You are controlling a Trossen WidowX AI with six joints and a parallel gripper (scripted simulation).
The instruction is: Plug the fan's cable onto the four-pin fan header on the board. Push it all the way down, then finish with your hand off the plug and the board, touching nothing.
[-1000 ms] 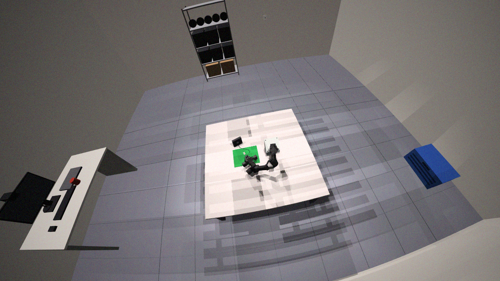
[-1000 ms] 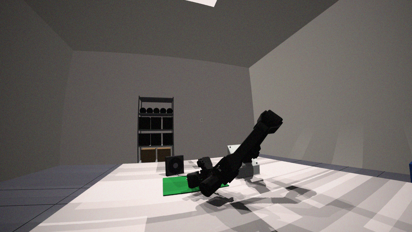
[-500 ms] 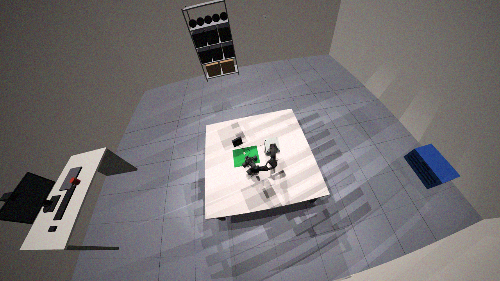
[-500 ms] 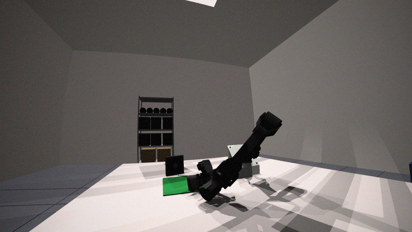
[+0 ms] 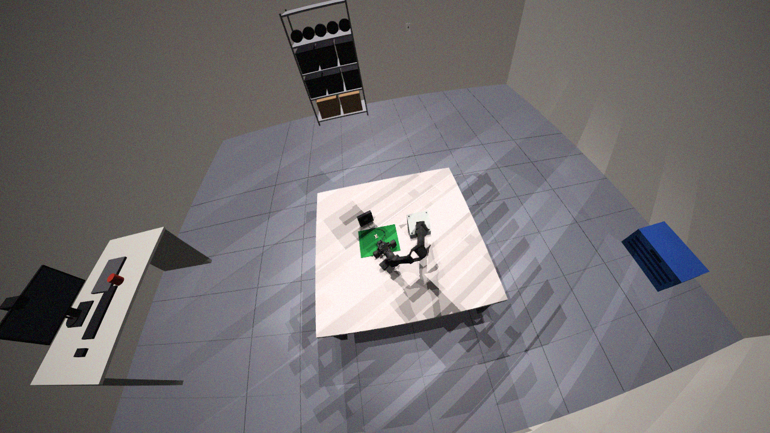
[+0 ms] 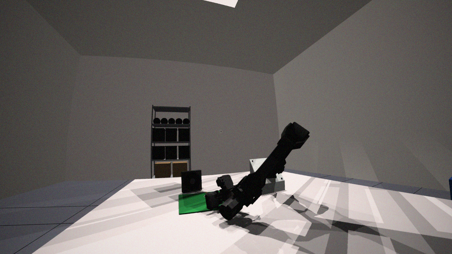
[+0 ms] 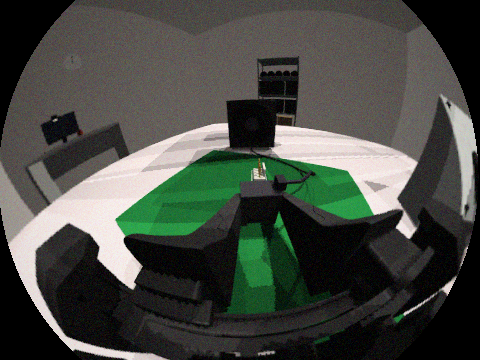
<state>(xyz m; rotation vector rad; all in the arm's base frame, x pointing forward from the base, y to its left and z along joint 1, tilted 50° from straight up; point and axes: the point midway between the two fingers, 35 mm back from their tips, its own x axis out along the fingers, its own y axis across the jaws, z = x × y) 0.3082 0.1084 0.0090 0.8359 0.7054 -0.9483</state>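
The dark plug is 10 mm below my gripper tip. Also, from my gripper tip: pale four-pin header: 70 mm to the right, 30 mm below, 20 mm ahead; green board: 50 mm below, 30 mm to the right, 10 mm ahead; black fan: 210 mm to the right, 80 mm ahead, 30 mm above.
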